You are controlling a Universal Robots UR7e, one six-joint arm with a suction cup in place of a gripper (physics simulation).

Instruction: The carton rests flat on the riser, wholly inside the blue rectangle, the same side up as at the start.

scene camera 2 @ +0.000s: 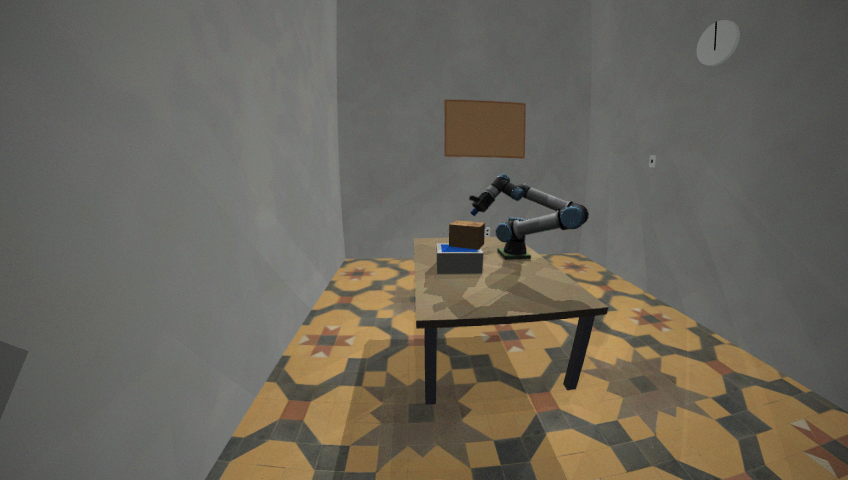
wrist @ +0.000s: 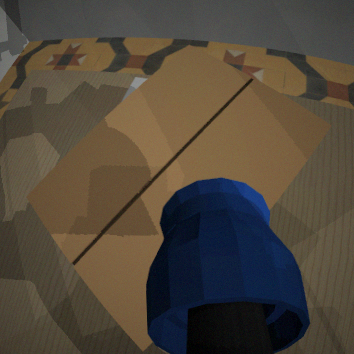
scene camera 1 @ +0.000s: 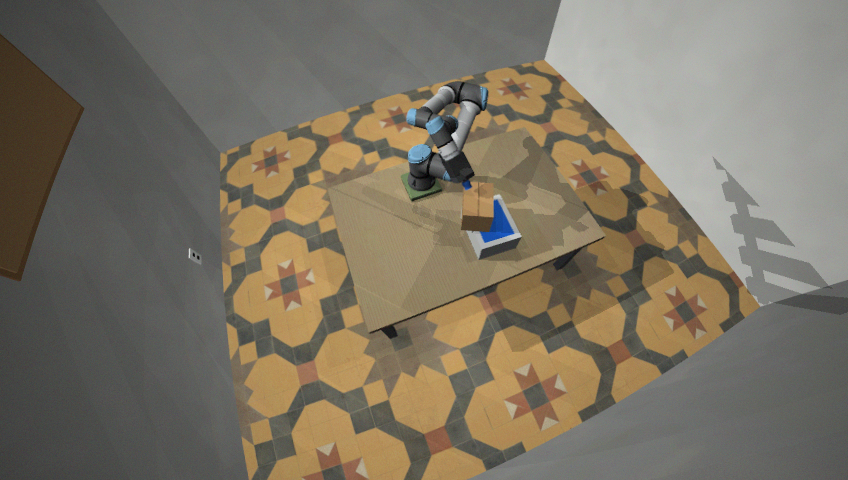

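Pixels of known places: end effector, tool point: (scene camera 2: 472, 214) (wrist: 214, 225) (scene camera 1: 468, 187); arm's base, origin of the base link: (scene camera 2: 515, 251) (scene camera 1: 421, 180).
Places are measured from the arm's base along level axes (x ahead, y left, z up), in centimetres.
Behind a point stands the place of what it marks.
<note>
The brown carton (scene camera 1: 477, 206) {x 38.1, y 15.4, z 22.5 cm} (scene camera 2: 466, 234) {x 35.5, y 23.9, z 17.5 cm} (wrist: 170, 165) {x 34.2, y 17.1, z 22.5 cm} sits on the back part of the white-grey riser (scene camera 1: 499, 248) {x 52.1, y 23.5, z 3.8 cm} (scene camera 2: 459, 262) {x 39.8, y 33.4, z 4.2 cm} (wrist: 134, 87) {x 49.5, y 32.6, z 9.5 cm}, turned relative to it. It covers part of the blue rectangle (scene camera 1: 503, 224) {x 43.3, y 28.0, z 9.5 cm} (scene camera 2: 453, 249) {x 42.8, y 26.5, z 9.5 cm} and reaches past the riser's back, robot-side edge. Its dark seam faces up, and it looks about level in scene camera 2; its underside is hidden. My blue suction cup (scene camera 1: 467, 185) (scene camera 2: 474, 212) (wrist: 215, 192) is tilted and off, with nothing on it. It is above the carton's back edge, with a gap in scene camera 2.
The riser stands on the wooden table (scene camera 1: 410, 255) {x 40.7, y -17.0, z -2.5 cm} (scene camera 2: 505, 291) {x 18.7, y 56.3, z -2.5 cm} (wrist: 330, 200) {x 45.4, y -5.7, z -2.5 cm}. The arm's green base plate (scene camera 1: 421, 191) {x 7.5, y -2.2, z 0.2 cm} (scene camera 2: 514, 254) {x 2.3, y 7.3, z 0.5 cm} is on the table behind the carton. The arm's elbow reaches out behind the base. The table's edges drop to a patterned floor.
</note>
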